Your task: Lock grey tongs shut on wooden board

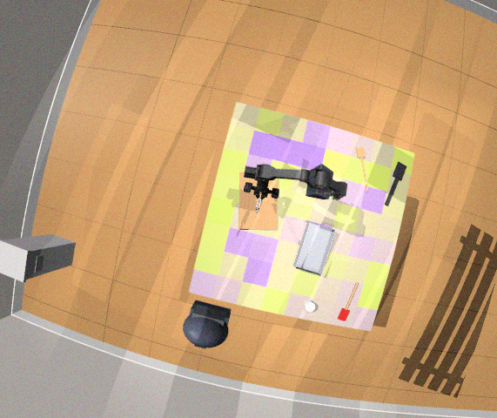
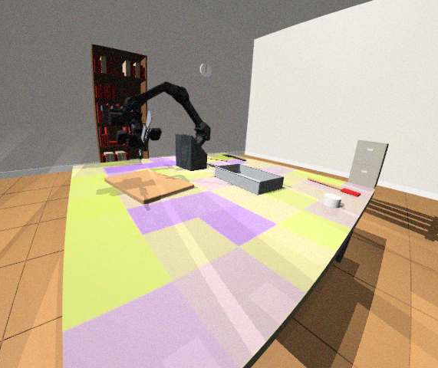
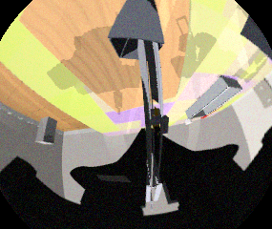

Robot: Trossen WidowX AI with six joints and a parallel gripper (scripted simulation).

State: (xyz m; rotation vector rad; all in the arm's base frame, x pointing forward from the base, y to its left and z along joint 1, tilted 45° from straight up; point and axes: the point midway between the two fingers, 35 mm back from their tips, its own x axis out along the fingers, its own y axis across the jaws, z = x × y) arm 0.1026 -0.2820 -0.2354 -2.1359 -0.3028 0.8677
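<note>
My gripper tip is 140 mm above the wooden board and 10 mm past it. Round my gripper tip: red spatula (710 mm to the left, 600 mm ahead, 140 mm below); then white cup (620 mm ahead, 440 mm to the left, 130 mm below); then roasting tin (400 mm to the left, 240 mm ahead, 120 mm below).
</note>
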